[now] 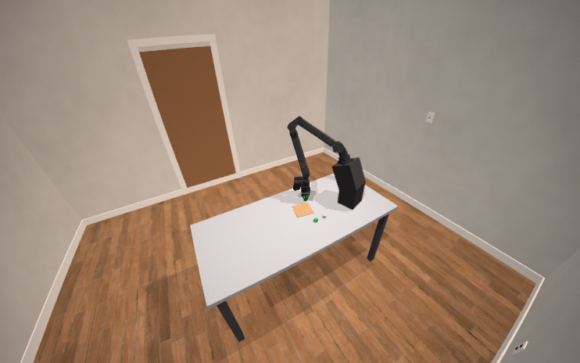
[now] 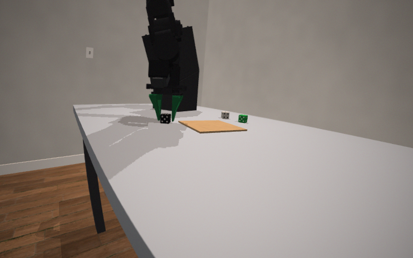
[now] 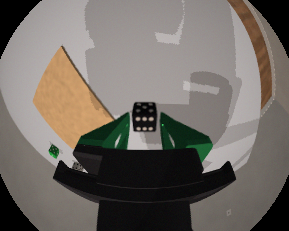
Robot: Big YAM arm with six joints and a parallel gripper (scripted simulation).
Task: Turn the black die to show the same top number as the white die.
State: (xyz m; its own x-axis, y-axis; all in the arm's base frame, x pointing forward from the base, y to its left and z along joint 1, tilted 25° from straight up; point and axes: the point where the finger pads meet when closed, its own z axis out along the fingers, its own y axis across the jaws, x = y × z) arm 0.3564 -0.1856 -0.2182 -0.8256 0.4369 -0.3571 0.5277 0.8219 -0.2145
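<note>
Now: hand right at the black die. Round my hand: tan mat (8 cm ahead, 10 cm to the left, 1 cm below); green die (4 cm ahead, 26 cm to the left); white die (4 cm behind, 25 cm to the left).
</note>
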